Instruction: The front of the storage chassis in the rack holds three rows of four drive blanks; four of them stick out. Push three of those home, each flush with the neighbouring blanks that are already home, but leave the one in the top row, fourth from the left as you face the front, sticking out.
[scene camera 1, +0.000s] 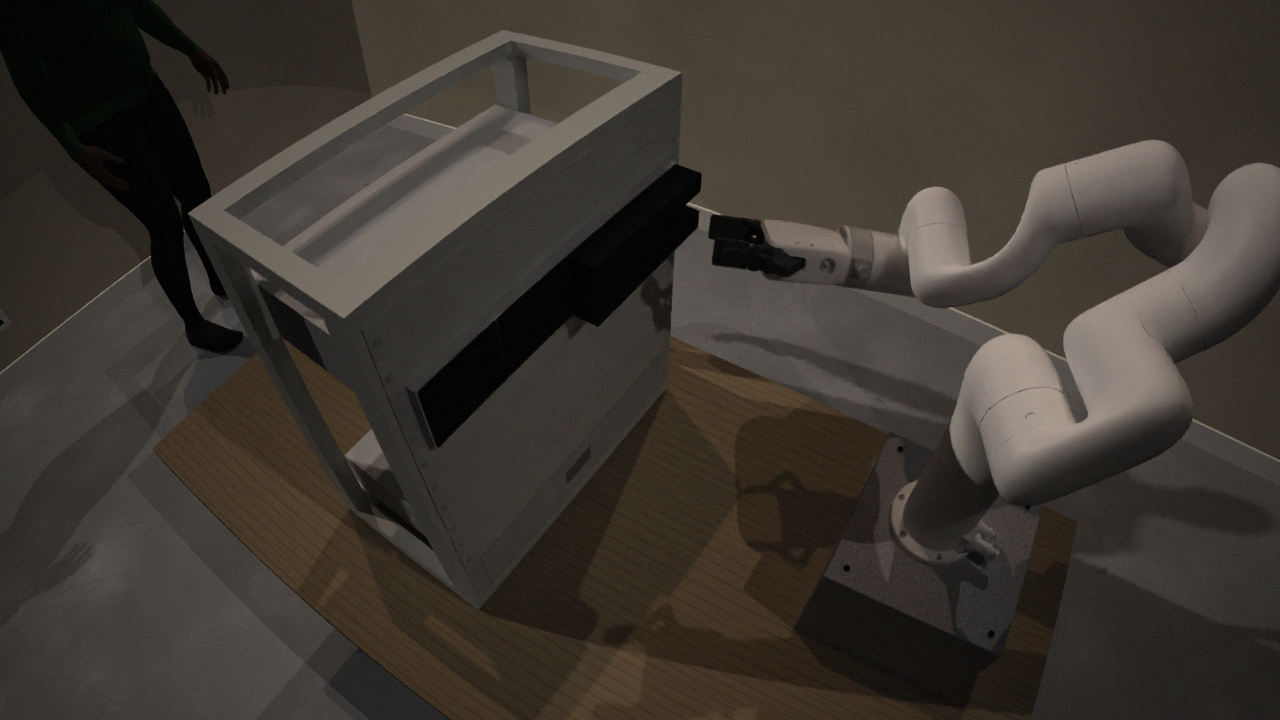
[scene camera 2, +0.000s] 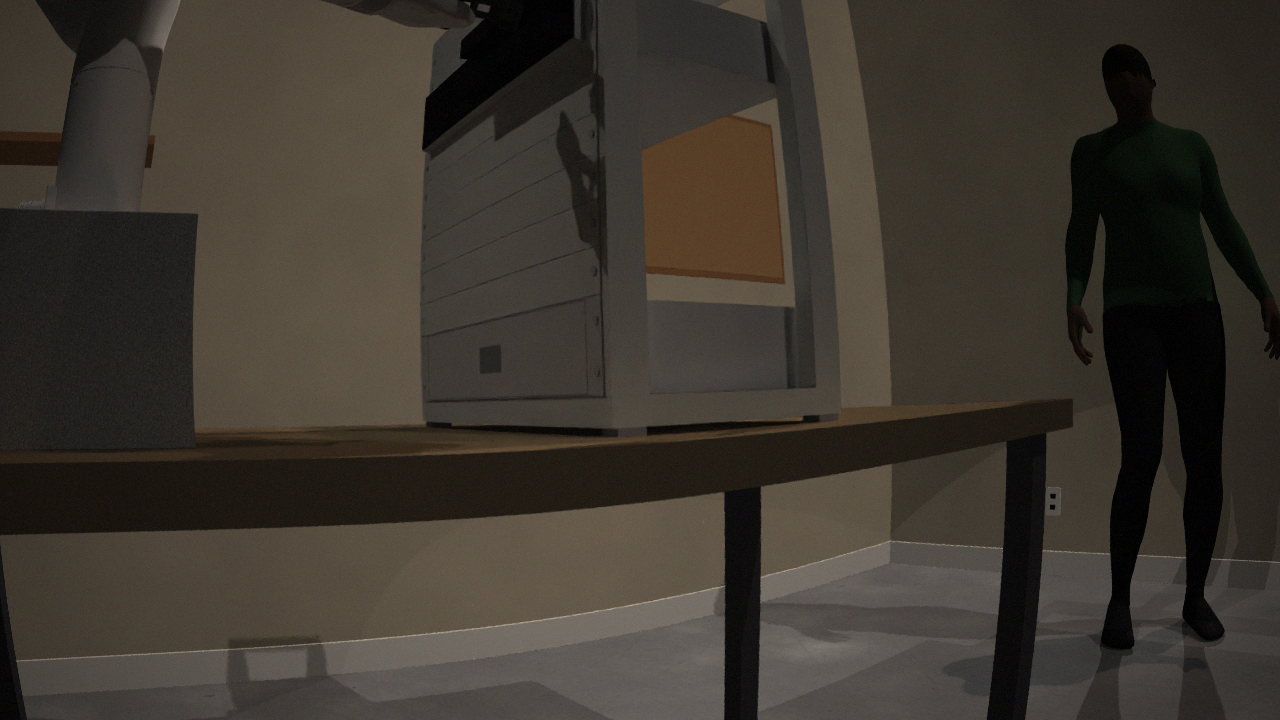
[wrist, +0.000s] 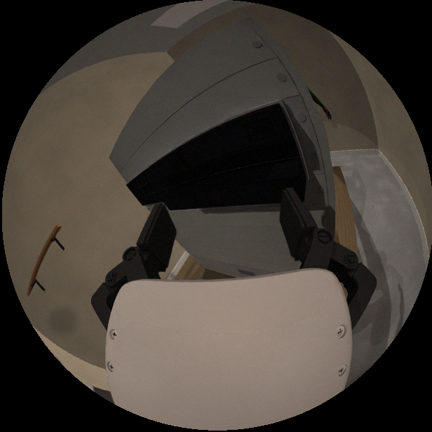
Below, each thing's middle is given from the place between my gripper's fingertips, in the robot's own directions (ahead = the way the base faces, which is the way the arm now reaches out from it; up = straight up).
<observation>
I see my gripper 200 mm to the right of the grey rack (scene camera 2: 533, 302), 190 mm short of it and 130 mm above it.
</observation>
